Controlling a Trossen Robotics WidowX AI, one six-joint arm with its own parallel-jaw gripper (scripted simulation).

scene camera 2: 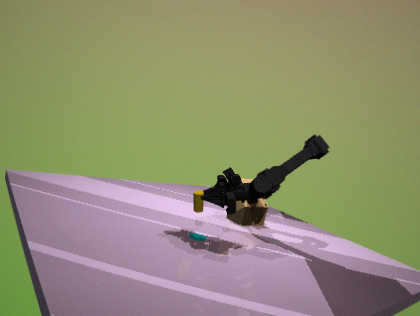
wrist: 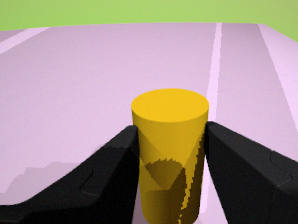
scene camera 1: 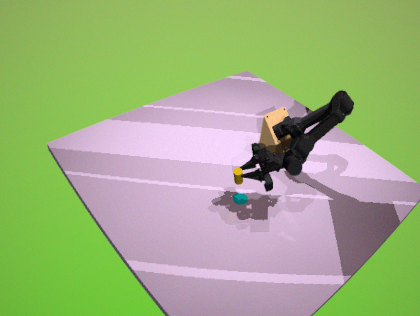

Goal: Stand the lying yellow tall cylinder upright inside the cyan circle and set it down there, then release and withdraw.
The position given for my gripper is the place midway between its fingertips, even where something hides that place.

Note:
My gripper (scene camera 2: 200, 195) holds a yellow tall cylinder.
My gripper also shows in the wrist view (wrist: 170, 133) and in scene camera 1 (scene camera 1: 239, 172).

